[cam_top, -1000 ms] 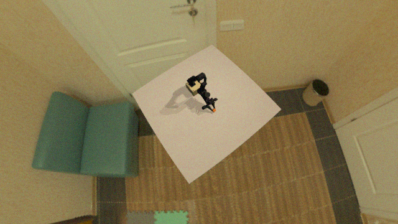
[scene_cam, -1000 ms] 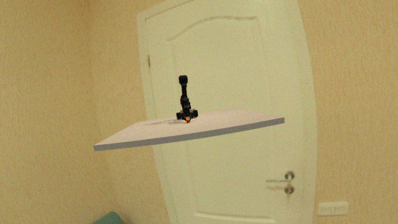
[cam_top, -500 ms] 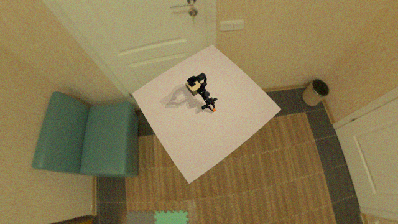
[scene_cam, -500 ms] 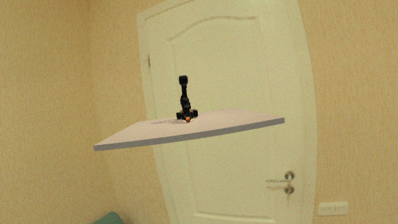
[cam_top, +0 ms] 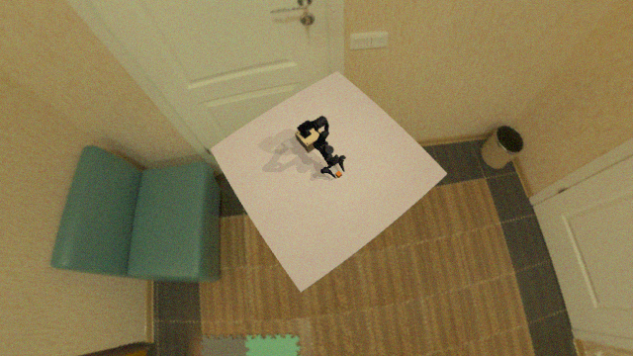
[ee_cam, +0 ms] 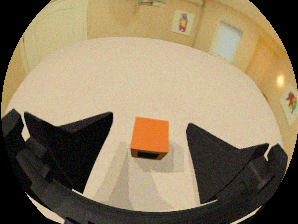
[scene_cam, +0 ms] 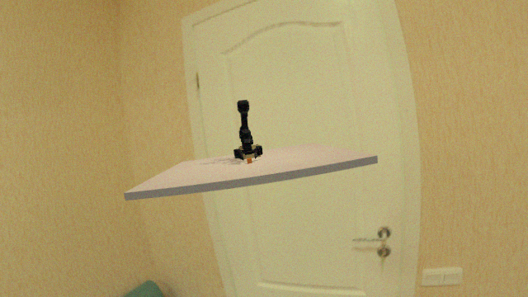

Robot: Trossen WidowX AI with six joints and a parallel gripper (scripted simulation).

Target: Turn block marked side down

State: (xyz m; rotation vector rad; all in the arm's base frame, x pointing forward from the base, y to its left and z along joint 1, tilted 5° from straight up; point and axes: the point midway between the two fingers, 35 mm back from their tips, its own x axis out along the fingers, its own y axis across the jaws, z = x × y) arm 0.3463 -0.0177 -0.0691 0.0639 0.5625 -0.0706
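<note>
The orange block lies 20 mm behind my gripper tip and 10 mm below it.
</note>
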